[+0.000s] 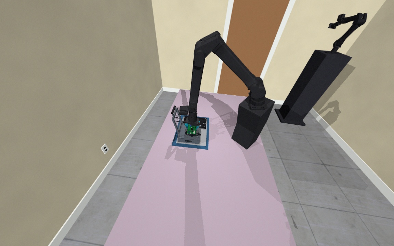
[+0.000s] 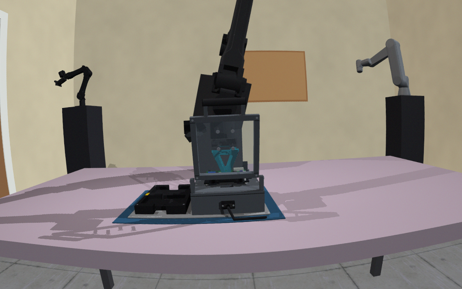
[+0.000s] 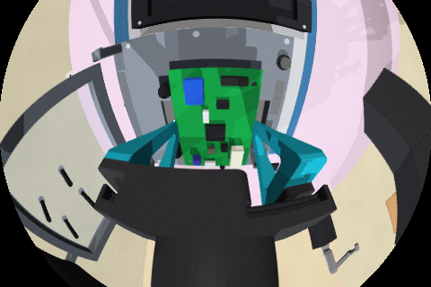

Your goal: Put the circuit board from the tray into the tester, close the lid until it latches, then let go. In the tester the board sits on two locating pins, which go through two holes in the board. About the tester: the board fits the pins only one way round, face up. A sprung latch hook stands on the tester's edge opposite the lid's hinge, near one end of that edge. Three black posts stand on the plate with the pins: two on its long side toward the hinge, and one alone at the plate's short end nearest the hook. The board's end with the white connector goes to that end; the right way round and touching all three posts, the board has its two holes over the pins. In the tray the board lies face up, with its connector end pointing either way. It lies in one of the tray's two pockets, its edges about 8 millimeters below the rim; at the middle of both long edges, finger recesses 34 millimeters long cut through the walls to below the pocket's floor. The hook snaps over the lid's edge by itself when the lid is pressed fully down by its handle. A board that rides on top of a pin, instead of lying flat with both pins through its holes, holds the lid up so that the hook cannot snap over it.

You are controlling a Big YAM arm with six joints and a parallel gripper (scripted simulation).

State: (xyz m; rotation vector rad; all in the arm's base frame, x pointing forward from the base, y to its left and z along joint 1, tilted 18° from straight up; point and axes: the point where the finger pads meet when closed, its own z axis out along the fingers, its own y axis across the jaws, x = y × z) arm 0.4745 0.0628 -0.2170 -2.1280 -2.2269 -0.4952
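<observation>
The green circuit board lies right at my hand. From my hand the other things lie so: pin plate (2 cm below, 1 cm to the left); lid (12 cm ahead, 9 cm above, 1 cm to the left).
</observation>
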